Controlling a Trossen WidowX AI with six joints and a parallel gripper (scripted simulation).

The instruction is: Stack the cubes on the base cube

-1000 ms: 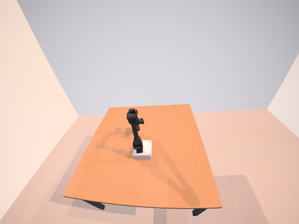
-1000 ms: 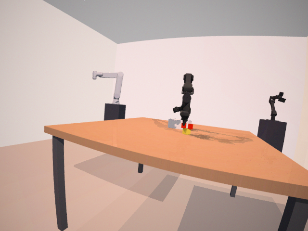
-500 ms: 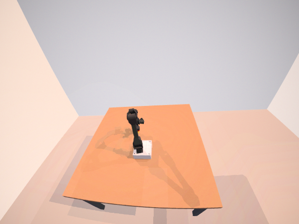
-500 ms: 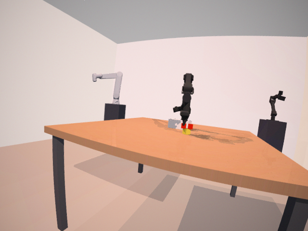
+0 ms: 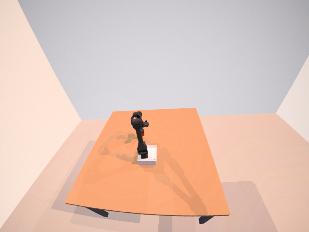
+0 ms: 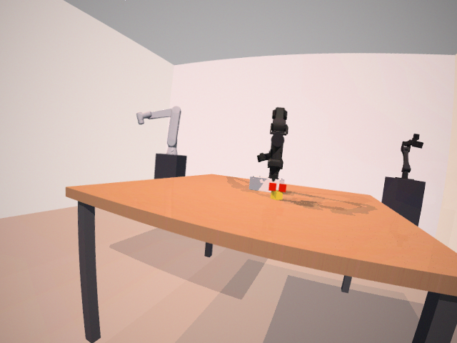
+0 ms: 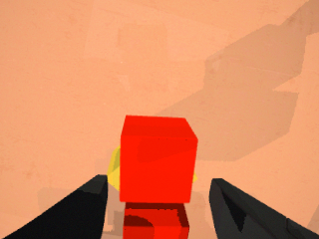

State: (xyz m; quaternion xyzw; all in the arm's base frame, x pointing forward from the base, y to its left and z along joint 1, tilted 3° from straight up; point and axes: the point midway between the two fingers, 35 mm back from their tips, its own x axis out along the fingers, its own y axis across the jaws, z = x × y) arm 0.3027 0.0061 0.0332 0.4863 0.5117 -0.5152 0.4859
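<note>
My gripper tip is 50 mm to the right of the red cube and 30 mm above it. The rest, counted from my gripper tip: yellow cube 60 mm below, 20 mm to the left.
</note>
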